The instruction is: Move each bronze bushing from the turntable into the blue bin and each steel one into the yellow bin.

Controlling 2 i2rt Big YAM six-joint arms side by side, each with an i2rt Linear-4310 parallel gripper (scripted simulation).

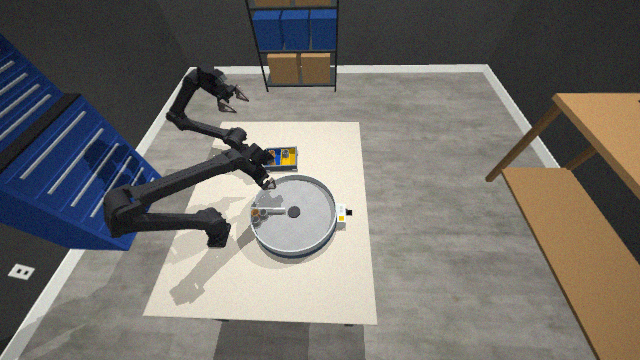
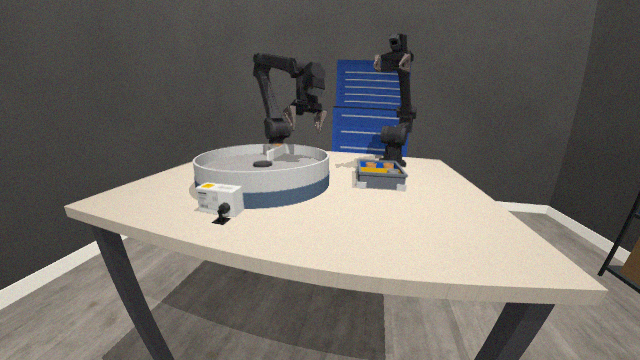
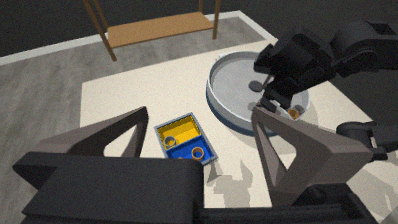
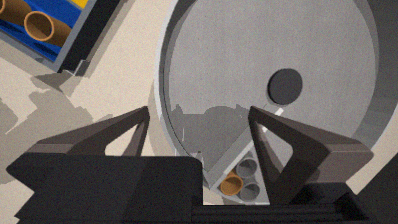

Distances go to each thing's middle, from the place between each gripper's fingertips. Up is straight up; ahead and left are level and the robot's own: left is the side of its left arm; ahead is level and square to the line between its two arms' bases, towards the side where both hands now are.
Right now my right hand (image 2: 306, 131) is 26 cm to the right of the yellow bin (image 3: 185, 129), 14 cm above it and 6 cm short of it.
I see the yellow bin 170 mm ahead of my left hand, 20 mm to the right of it and 380 mm below it.
